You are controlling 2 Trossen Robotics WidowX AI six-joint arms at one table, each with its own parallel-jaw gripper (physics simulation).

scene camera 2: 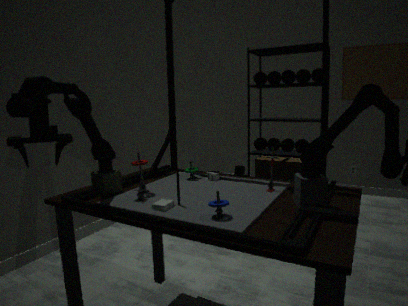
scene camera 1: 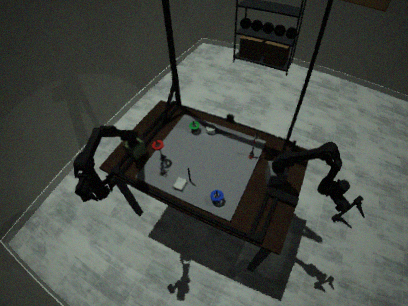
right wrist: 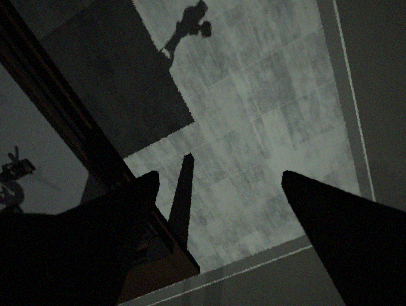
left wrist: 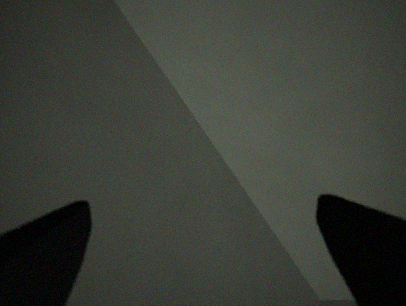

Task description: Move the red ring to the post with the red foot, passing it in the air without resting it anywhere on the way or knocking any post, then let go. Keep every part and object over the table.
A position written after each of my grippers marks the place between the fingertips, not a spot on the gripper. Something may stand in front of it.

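A grey mat [scene camera 2: 248, 199] is there for me to see. So is my left gripper [left wrist: 205, 210]. My right gripper [scene camera 2: 42, 166] is visible too, and the right wrist view [right wrist: 220, 177] also shows that gripper.
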